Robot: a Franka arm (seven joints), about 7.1 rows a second.
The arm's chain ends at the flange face. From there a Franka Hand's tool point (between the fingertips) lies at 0.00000 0.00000 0.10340 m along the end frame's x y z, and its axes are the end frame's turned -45 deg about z.
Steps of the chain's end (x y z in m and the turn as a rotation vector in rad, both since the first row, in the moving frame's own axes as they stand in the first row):
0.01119 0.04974 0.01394 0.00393 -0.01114 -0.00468
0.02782 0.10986 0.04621 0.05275 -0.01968 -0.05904
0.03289 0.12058 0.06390 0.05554 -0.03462 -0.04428
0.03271 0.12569 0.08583 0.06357 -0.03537 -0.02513
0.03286 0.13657 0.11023 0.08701 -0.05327 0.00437
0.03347 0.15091 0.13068 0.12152 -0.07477 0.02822
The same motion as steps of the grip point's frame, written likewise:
-0.02779 0.04198 0.01393 0.01066 -0.00510 -0.00468
-0.05575 0.09199 0.04605 0.05122 0.02338 -0.05904
-0.06062 0.10190 0.06368 0.06375 0.01479 -0.04428
-0.06378 0.10475 0.08556 0.06996 0.01994 -0.02513
-0.07085 0.10957 0.10969 0.09919 0.02386 0.00437
-0.07943 0.11612 0.12963 0.13880 0.03306 0.02822

